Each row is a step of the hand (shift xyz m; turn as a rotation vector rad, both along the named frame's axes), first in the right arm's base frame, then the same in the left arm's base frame.
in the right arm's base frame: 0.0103 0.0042 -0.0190 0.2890 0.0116 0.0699
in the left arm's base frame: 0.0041 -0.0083 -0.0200 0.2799 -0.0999 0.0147
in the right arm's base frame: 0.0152 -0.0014 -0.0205 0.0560 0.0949 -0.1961
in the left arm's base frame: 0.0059 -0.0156 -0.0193 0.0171 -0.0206 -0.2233
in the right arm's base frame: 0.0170 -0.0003 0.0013 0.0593 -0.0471 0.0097
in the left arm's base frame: 0.0152 -0.0077 -0.0011 0.0384 -0.0621 0.0223
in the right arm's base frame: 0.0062 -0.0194 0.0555 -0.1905 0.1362 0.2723
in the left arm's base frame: 0.0171 0.0016 0.0566 -0.0273 0.2974 0.1994
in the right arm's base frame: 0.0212 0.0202 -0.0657 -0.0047 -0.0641 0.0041
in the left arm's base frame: 0.0038 -0.0174 -0.0697 -0.0254 -0.0481 0.0345
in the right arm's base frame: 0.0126 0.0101 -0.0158 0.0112 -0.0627 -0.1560
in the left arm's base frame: 0.0093 -0.0034 -0.0203 -0.0645 -0.1124 -0.1077
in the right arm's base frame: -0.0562 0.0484 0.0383 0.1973 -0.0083 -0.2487
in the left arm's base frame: -0.0192 0.0791 0.0184 0.0865 -0.1888 -0.2403
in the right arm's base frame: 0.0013 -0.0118 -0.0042 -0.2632 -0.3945 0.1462
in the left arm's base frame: -0.0044 -0.0117 0.0017 -0.3209 -0.1428 0.3506
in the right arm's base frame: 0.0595 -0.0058 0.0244 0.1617 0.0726 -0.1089
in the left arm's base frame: 0.0581 -0.0235 0.0156 0.1307 -0.0562 -0.1518
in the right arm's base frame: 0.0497 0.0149 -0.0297 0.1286 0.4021 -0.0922
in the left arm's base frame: 0.0388 -0.0219 -0.0399 0.2240 0.2312 -0.2882
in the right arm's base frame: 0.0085 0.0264 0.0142 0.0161 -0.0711 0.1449
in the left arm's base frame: 0.0215 0.0225 -0.0013 0.0372 -0.0123 0.1574
